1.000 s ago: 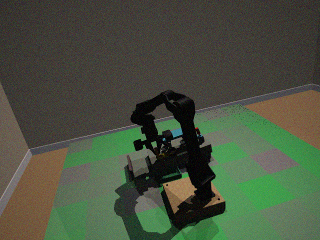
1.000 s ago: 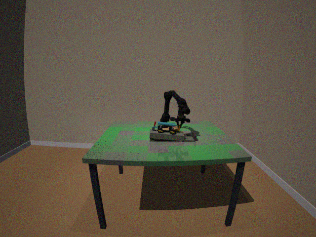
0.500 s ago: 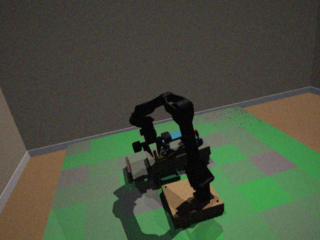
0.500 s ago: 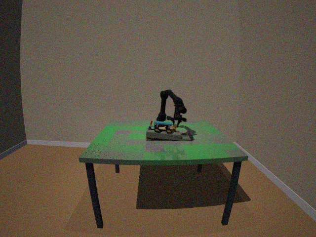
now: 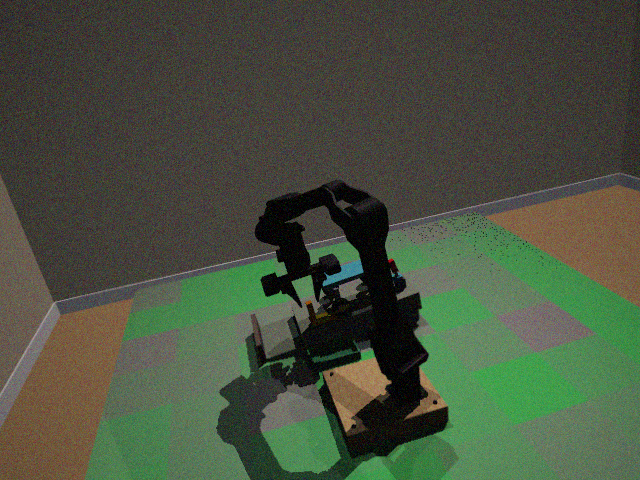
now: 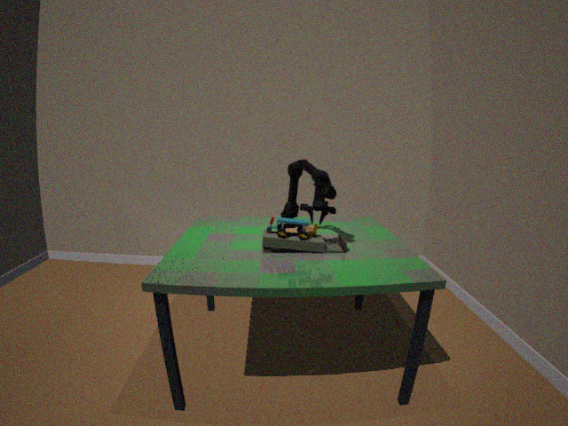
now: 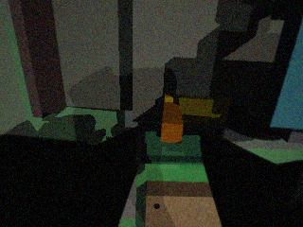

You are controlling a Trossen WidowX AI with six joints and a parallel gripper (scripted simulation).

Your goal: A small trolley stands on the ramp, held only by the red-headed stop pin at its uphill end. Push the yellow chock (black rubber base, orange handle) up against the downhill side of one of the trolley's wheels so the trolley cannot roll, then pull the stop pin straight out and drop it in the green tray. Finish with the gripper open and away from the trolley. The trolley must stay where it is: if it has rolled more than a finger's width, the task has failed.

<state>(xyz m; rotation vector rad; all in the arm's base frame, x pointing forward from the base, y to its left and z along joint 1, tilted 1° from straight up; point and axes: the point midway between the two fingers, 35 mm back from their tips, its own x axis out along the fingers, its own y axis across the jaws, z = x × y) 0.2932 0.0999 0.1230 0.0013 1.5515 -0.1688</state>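
Now: the yellow chock 20 mm to the right of my gripper tip and 40 mm below it. Also, from my gripper tip: dark green tray 70 mm behind, 20 mm to the right, 130 mm below; trolley 40 mm ahead, 140 mm to the right, 10 mm below; grey ramp 40 mm ahead, 130 mm to the right, 70 mm below.
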